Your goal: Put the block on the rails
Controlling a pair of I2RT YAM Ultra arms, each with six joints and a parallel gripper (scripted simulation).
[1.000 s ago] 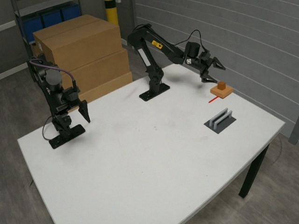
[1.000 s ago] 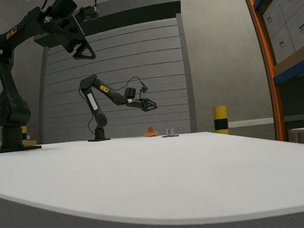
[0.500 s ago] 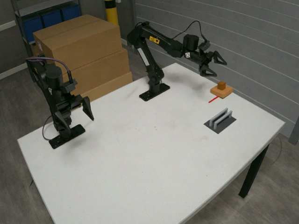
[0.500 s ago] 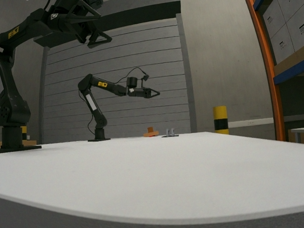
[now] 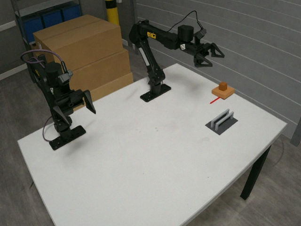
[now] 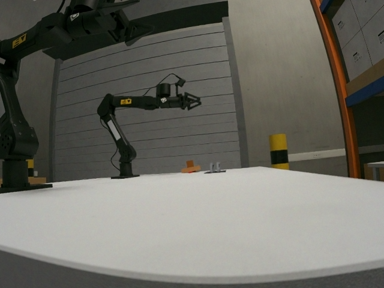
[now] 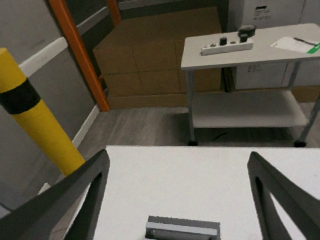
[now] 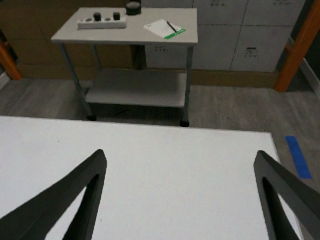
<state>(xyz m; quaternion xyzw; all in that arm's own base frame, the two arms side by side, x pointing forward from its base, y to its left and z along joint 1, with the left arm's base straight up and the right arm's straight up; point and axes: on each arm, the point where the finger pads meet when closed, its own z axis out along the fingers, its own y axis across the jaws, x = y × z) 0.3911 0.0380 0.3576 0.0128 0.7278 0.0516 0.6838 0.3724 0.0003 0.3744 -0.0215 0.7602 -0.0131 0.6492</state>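
Observation:
Now: left hand 120 mm past the orange block, 250 mm to the right of it and 320 mm above it. From my left hand the other things lie so: rack 50 mm ahead, 40 mm to the left, 340 mm below.

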